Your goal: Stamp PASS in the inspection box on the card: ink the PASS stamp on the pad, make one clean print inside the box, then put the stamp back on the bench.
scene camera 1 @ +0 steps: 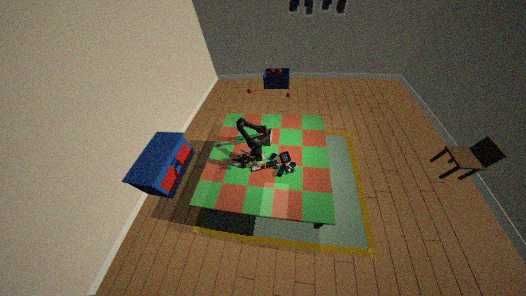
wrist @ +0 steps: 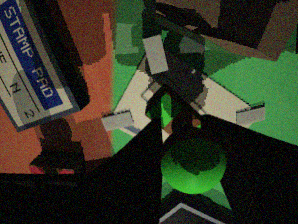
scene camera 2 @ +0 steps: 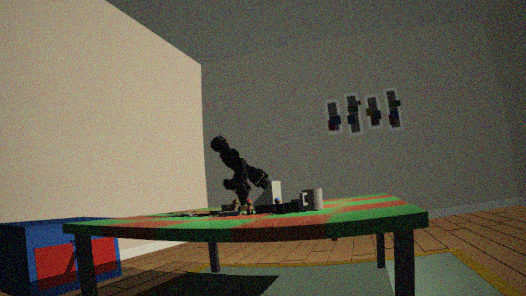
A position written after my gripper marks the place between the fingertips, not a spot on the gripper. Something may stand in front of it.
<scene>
I see my gripper (wrist: pixel 180 124) and a beige card (wrist: pixel 159 66).
</scene>
